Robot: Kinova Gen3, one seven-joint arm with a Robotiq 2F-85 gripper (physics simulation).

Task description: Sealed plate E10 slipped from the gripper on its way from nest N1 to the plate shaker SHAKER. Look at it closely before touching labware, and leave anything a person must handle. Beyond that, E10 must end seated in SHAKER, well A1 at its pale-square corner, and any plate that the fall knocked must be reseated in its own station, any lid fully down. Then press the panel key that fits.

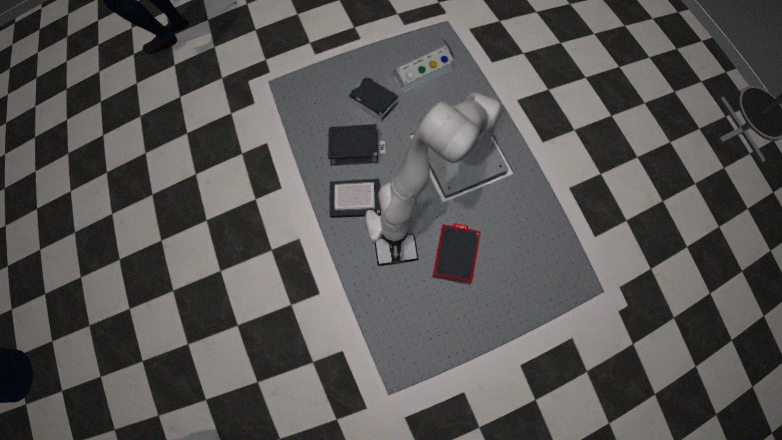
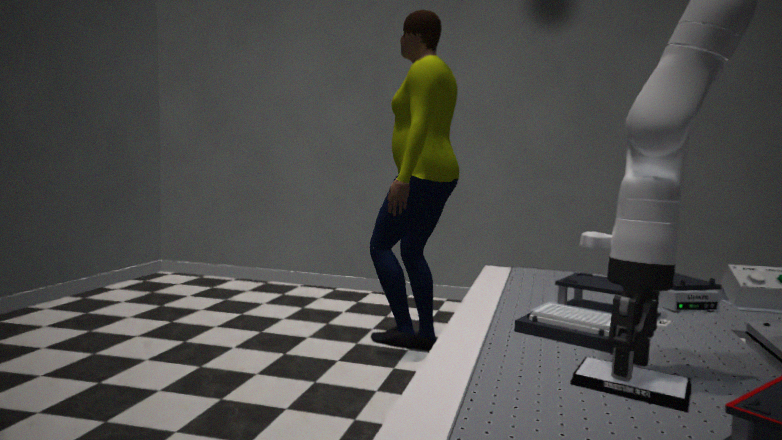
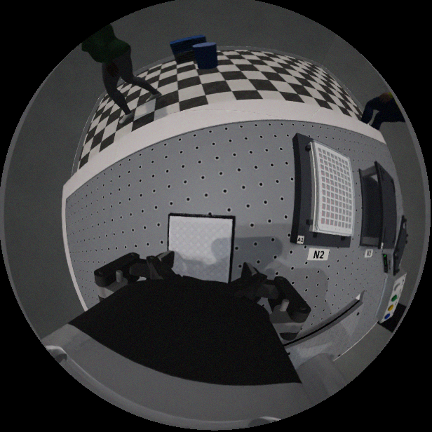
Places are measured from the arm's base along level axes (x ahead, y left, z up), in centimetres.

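Pixels of known places: gripper, fingertip midpoint: [image 1: 394,245] [image 2: 630,371]; arm's base at its link origin: [image 1: 472,153].
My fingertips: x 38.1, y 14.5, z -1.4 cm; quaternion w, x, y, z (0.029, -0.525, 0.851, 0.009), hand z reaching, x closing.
For each thing: its top centre in the pictures, then the offset to it from my fingertips. "*": a spot on its surface instead.
- pale-topped plate at its top centre: [image 2: 631,375] [image 1: 396,249] dx +0.2, dy +1.3, dz -0.1 cm
- Nest N2 at its top centre: [image 2: 576,316] [image 1: 354,196] dx +3.4, dy -20.3, dz +1.5 cm
- clear-topped plate at its top centre: [image 2: 576,312] [image 1: 354,195] dx +3.4, dy -20.3, dz +2.2 cm
- shaker at a spot on its surface: [image 2: 697,302] * dx -22.6, dy -43.5, dz +0.6 cm
- key panel at its top centre: [image 1: 424,59] dx -42.6, dy -53.2, dz +6.9 cm
- raised black station at its top centre: [image 2: 608,280] [image 1: 352,140] dx -4.9, dy -37.0, dz +4.8 cm
- red-edged dark station at its top centre: [image 1: 457,252] dx -15.0, dy +12.3, dz +2.9 cm
A pale-topped plate [image 1: 408,247] [image 2: 664,377] [image 3: 200,237] with a black rim lies flat on the deck; its side label is too blurred to read surely. My gripper [image 1: 395,256] [image 2: 632,367] [image 3: 207,264] is open and empty, low over this plate, fingers apart. Nest N2 [image 1: 354,213] [image 2: 527,326] [image 3: 301,190] holds a clear-topped plate [image 1: 354,195] [image 2: 574,317] [image 3: 334,192] with pinkish wells; whether it is fully seated is unclear. The shaker [image 1: 374,97] [image 2: 697,302] [image 3: 400,245] has a dark top and stands turned. The key panel [image 1: 424,65] [image 2: 751,287] [image 3: 392,300] has white, green, yellow and blue keys.
A raised black station [image 1: 352,142] [image 2: 585,281] [image 3: 386,205] stands between N2 and the shaker. A red-edged dark station [image 1: 457,253] [image 2: 762,407] stands beside the pale-topped plate. The arm's base plate [image 1: 473,184] is behind. A person in yellow [image 2: 426,120] and one in green [image 3: 107,50] stand off the deck.
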